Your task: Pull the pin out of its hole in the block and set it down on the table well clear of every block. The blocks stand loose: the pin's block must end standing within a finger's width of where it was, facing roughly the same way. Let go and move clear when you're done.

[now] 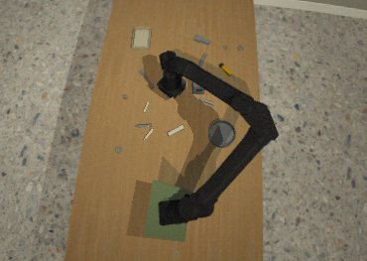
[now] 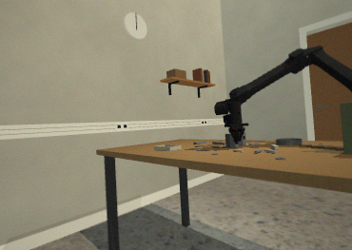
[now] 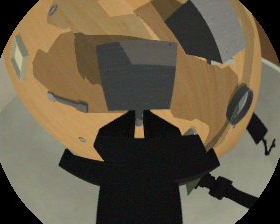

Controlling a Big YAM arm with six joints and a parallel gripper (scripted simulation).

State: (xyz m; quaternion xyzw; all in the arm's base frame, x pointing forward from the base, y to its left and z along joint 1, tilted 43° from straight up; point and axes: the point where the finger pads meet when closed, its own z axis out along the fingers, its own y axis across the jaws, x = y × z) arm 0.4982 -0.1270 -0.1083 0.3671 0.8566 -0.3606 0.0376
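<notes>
Right now the slim grey pin is 1 cm ahead of my hand and 1 cm to the right of it. Also, from my hand: shallow tray 35 cm ahead, 13 cm to the left, 2 cm below; round dish 19 cm behind, 22 cm to the right, 2 cm below; white stick 16 cm behind, 2 cm to the right, 2 cm below.
</notes>
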